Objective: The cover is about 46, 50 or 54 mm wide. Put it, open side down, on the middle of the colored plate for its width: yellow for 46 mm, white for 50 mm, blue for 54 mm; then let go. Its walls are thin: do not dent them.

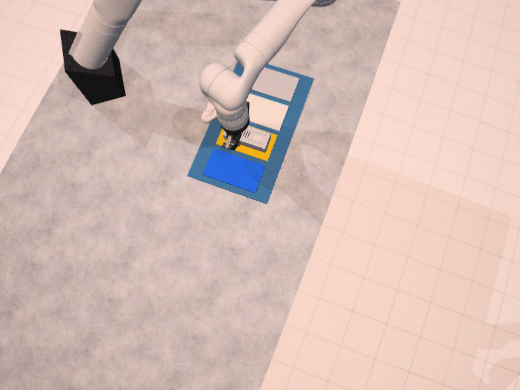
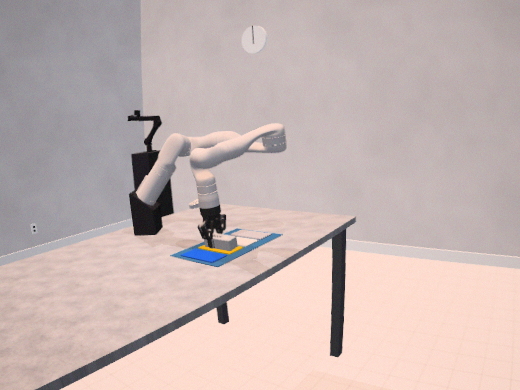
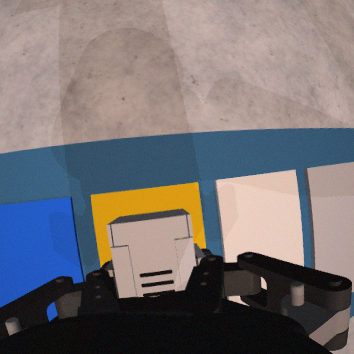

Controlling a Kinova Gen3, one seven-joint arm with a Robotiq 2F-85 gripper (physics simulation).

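Seen in the pictures: gripper, fingertip midpoint: (image 1: 239,136) (image 2: 216,245) (image 3: 157,261); arm's base at its link origin: (image 1: 88,54) (image 2: 145,199).
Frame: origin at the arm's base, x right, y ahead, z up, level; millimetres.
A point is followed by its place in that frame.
Note:
The light grey, box-like cover (image 1: 258,138) {x 45, y 491, z -101 mm} (image 2: 225,243) {x 65, y 499, z -115 mm} (image 3: 152,240) {x 42, y 408, z -101 mm} has dark slots on its top and looks roughly level. My gripper (image 1: 232,141) {x 39, y 433, z -140 mm} (image 2: 210,237) {x 39, y 433, z -140 mm} (image 3: 157,261) {x 39, y 433, z -140 mm} is shut on the cover near its slotted end. The cover is over the yellow plate (image 1: 256,154) {x 74, y 494, z -143 mm} (image 2: 227,252) {x 76, y 514, z -143 mm} (image 3: 145,197) {x 41, y 386, z -143 mm}, roughly lined up with it. Whether its lower edge touches the plate cannot be told; its open underside is hidden. The white plate (image 1: 270,112) {x -57, y 489, z -143 mm} (image 2: 247,241) {x -59, y 504, z -143 mm} (image 3: 260,215) {x -51, y 415, z -143 mm} and the blue plate (image 1: 234,171) {x 139, y 455, z -143 mm} (image 2: 202,255) {x 149, y 460, z -140 mm} (image 3: 35,240) {x 126, y 406, z -143 mm} lie on either side.
A grey plate (image 1: 277,84) {x -148, y 480, z -144 mm} (image 2: 252,233) {x -156, y 460, z -143 mm} (image 3: 332,210) {x -139, y 429, z -143 mm} lies beyond the white one. All the plates lie on a dark blue mat (image 1: 299,95) {x -137, y 550, z -147 mm} (image 3: 135,160) {x 44, y 357, z -147 mm} on the grey table (image 1: 125,250) {x 434, y 258, z -149 mm} (image 2: 75,290) {x 597, y 311, z -149 mm}. A black arm mount (image 1: 95,82) {x 52, y 29, z -43 mm} (image 2: 146,220) {x 43, y 42, z -83 mm} stands at the table's far side.

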